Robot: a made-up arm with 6 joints.
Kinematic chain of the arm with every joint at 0, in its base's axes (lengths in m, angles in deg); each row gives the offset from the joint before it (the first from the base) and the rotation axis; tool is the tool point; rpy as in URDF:
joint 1: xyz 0 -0.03 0.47 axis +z
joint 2: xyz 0 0.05 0.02 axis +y
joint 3: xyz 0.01 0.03 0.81 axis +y
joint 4: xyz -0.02 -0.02 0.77 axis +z
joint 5: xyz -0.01 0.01 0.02 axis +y
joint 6: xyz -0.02 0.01 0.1 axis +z
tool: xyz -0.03 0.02 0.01 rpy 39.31 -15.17 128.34
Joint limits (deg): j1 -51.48..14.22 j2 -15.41..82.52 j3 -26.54..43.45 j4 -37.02..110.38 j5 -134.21..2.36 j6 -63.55..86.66
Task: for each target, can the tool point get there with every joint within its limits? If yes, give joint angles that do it. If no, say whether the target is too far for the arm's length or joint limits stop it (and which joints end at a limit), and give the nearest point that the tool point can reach.
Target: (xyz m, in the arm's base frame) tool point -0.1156 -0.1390 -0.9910
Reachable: no: joint limits stop it (at a limit: joint 1, joint 2, joint 3, joint 4, joint 6) | nearest point 0.8269 -1.1328 0.1367 | short by 1.774 m
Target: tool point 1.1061 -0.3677 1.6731
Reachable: yes | joints -18.87 58.64 -21.22 36.12 -8.71 15.10
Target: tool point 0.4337 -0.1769 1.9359
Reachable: yes | joints -25.43 15.53 12.72 29.13 -116.52 -1.42
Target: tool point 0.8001 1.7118 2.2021
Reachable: no: too far | nearest point 0.8813 0.3693 1.8450 | short by 1.392 m
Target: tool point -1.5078 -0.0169 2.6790
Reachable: no: too far | nearest point -0.8243 -0.0228 1.9402 | short by 1.007 m
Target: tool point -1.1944 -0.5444 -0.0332
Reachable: no: joint limits stop it (at a limit: joint 1, joint 2, joint 3) | nearest point -0.7763 -0.1840 1.7203 | short by 1.838 m
